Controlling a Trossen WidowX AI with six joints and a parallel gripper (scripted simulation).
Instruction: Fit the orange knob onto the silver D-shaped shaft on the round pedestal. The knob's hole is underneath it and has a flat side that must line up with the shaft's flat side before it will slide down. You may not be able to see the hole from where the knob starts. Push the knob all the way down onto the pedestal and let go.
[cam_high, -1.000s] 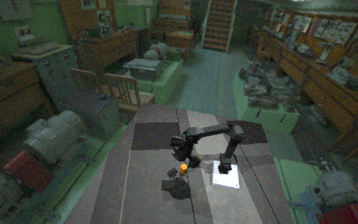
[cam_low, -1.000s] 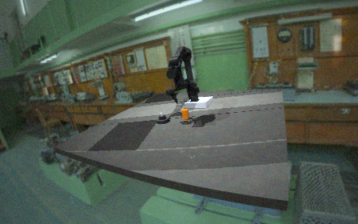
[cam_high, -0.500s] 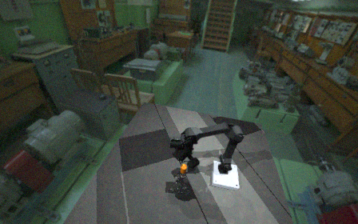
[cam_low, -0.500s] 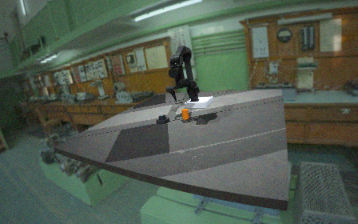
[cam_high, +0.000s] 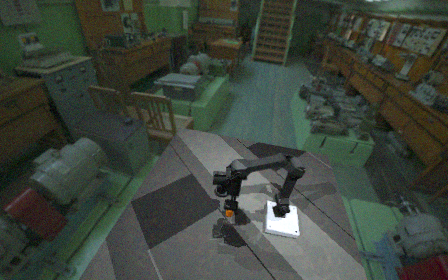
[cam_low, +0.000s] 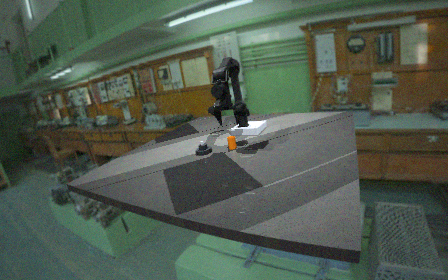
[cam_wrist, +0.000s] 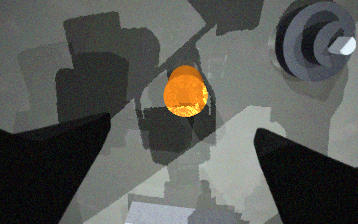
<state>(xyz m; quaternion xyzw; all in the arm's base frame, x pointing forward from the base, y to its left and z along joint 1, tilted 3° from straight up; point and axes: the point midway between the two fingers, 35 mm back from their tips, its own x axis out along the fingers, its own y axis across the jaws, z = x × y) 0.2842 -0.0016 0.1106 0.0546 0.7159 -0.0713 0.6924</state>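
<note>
Now: the orange knob 80 mm below my gripper tip. Also, from my gripper tip: silver shaft (150 mm to the right, 100 mm below, 40 mm ahead).
</note>
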